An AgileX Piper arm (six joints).
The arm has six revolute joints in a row. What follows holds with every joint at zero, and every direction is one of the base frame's.
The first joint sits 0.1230 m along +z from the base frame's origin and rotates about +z.
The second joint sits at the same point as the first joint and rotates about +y.
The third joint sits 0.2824 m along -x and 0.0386 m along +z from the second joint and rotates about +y.
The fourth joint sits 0.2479 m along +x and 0.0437 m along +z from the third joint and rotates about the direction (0.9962, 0, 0.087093).
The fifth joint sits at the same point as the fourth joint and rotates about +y.
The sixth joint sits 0.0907 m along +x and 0.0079 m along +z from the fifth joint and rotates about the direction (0.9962, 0, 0.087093).
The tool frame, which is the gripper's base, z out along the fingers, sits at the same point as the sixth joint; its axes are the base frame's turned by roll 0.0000, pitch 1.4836 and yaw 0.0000 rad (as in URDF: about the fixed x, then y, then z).
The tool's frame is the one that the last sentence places.
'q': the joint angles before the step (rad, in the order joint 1, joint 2, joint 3, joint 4, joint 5, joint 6). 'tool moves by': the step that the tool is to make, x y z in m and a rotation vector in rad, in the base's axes. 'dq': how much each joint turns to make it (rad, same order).
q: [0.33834, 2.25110, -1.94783, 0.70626, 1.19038, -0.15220]
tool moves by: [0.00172, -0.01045, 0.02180, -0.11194, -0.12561, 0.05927]
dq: [-0.00197, -0.03337, -0.04917, -0.14496, 0.02124, -0.02939]
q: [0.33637, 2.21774, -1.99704, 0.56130, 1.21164, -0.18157]
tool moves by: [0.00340, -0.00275, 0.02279, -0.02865, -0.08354, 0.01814]
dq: [0.00000, -0.01122, -0.07316, -0.05471, 0.01953, -0.00388]
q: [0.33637, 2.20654, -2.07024, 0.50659, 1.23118, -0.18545]
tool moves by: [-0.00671, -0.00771, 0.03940, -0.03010, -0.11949, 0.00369]
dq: [0.00001, -0.06753, -0.03613, -0.06672, 0.00245, -0.00328]
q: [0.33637, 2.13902, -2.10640, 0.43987, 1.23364, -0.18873]
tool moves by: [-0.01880, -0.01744, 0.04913, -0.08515, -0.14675, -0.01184]
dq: [0.00000, -0.11593, -0.00182, -0.12926, 0.00769, 0.00000]
